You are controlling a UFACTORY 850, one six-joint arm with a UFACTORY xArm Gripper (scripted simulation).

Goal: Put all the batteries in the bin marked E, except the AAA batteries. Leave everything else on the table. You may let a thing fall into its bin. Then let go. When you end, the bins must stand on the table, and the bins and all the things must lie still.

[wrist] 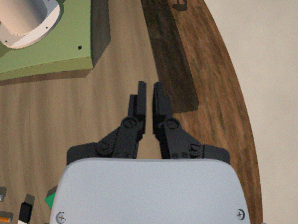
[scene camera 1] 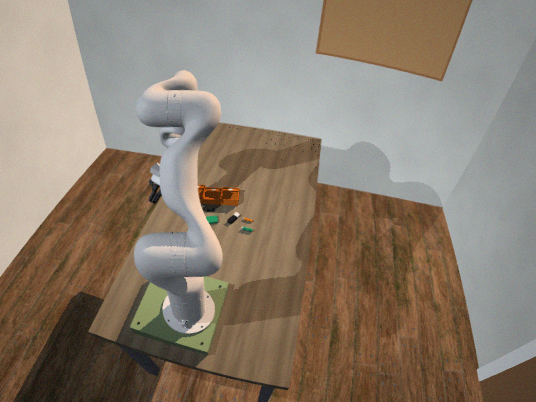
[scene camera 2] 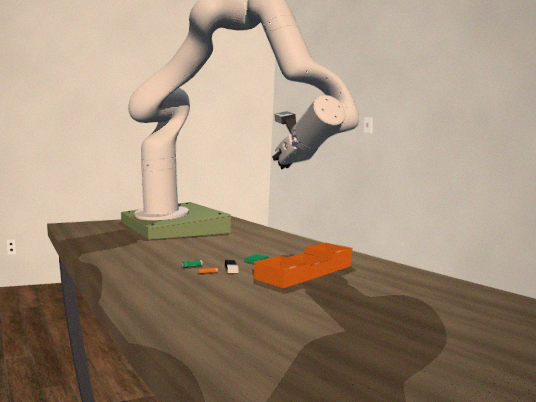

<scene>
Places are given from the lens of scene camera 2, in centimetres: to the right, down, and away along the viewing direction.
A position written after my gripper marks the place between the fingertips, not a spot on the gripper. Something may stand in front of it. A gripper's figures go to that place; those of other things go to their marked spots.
my gripper (scene camera 2: 282, 164): 4, -11, 132
orange bin row (scene camera 2: 280, 271): 2, 14, 91
</scene>
